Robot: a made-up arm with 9 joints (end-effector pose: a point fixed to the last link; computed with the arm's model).
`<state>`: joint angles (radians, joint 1 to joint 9).
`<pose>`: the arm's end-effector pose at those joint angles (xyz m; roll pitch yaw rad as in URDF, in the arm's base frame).
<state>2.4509 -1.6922 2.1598 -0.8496 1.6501 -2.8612 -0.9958 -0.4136 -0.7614</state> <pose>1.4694 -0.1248 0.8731 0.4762 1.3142 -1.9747</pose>
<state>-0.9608 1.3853 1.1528 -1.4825 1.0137 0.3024 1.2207 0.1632 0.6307</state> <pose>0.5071 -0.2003 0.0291 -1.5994 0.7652 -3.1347</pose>
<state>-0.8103 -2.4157 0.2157 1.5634 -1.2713 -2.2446 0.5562 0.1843 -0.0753</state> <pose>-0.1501 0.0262 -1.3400 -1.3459 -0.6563 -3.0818</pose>
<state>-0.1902 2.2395 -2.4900 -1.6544 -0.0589 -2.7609 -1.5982 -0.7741 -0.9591</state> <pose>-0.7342 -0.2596 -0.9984 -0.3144 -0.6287 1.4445</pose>
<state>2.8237 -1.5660 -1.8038 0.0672 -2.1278 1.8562 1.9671 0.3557 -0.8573</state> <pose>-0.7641 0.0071 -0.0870 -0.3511 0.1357 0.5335</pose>
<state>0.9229 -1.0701 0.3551 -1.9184 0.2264 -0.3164 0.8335 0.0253 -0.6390</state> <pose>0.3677 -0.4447 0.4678 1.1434 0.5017 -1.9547</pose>
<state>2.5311 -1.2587 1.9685 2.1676 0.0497 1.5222 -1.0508 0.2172 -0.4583</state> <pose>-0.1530 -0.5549 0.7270 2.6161 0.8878 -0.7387</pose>
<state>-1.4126 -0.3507 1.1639 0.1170 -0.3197 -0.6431 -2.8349 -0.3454 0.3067</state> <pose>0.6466 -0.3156 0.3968 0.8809 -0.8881 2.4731</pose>
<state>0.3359 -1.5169 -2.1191 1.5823 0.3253 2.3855 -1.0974 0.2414 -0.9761</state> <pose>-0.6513 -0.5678 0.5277 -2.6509 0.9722 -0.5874</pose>
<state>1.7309 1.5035 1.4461 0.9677 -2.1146 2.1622 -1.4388 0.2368 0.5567</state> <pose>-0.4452 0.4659 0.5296 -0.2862 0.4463 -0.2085</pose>
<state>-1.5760 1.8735 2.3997 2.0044 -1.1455 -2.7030 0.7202 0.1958 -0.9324</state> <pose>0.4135 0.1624 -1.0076 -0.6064 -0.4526 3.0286</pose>
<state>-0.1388 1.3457 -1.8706 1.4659 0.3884 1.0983 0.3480 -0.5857 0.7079</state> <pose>-0.3923 -0.6342 0.1109 0.5641 1.3714 -2.6808</pose>
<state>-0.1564 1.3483 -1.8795 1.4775 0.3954 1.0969 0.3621 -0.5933 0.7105</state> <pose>-0.3932 -0.6258 0.1102 0.7728 1.3788 -2.4728</pose>
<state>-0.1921 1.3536 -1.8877 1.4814 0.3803 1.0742 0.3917 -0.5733 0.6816</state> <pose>-0.4070 -0.6117 0.0880 0.8877 1.4101 -2.4056</pose>
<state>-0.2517 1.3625 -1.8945 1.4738 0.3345 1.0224 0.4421 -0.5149 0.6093</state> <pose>-0.4343 -0.5885 0.0356 0.6653 1.4794 -2.7367</pose>
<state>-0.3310 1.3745 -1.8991 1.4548 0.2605 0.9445 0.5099 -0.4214 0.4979</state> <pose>-0.4659 -0.5535 -0.0426 -0.7006 1.4623 2.0270</pose>
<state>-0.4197 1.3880 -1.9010 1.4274 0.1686 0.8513 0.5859 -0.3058 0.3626</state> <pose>-0.4905 -0.5082 -0.1310 -0.9292 1.2931 1.6318</pose>
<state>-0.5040 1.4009 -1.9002 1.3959 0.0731 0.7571 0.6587 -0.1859 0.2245</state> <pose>-0.5036 -0.4601 -0.2108 -0.8374 1.0956 1.5759</pose>
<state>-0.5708 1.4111 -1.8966 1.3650 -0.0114 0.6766 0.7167 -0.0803 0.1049</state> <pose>-0.5080 -0.4200 -0.2696 -0.7173 0.9130 1.5875</pose>
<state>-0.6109 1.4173 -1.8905 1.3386 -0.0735 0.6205 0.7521 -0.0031 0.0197</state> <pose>-0.5095 -0.3945 -0.3048 -0.6219 0.7728 1.6176</pose>
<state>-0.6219 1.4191 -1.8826 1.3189 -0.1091 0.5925 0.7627 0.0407 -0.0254</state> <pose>-0.5122 -0.3844 -0.3201 -0.5623 0.6855 1.6484</pose>
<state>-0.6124 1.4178 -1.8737 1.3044 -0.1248 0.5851 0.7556 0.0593 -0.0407</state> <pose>-0.5169 -0.3845 -0.3231 -0.5295 0.6377 1.6743</pose>
